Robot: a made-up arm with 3 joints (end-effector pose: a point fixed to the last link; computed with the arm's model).
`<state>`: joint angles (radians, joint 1 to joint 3).
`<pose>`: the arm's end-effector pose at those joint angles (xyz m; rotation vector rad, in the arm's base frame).
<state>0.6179 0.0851 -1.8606</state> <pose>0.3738 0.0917 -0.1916 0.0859 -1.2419 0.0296</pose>
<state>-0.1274 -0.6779 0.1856</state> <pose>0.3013 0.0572 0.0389 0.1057 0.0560 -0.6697</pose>
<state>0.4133 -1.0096 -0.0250</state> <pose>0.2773 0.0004 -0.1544 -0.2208 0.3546 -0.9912</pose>
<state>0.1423 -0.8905 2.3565</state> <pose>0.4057 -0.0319 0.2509 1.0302 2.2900 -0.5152</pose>
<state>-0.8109 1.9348 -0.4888</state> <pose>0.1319 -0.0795 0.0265 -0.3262 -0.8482 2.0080</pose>
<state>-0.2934 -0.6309 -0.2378</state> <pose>0.3601 0.0226 0.0637 0.0177 -0.5133 -0.6379</pose>
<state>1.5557 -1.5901 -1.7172</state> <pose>-0.0314 -0.3460 -0.2856 -1.5881 -0.1259 0.1044</pose>
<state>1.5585 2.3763 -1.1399</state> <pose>-0.1138 -0.0776 0.1125 2.3272 0.1995 0.5243</pose>
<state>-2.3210 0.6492 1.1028</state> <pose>-0.0808 -0.0163 0.0863 -0.6830 -1.1729 -0.0970</pose>
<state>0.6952 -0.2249 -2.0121</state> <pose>0.4060 0.0061 -0.2308 -0.2363 -1.3110 -0.0521</pose>
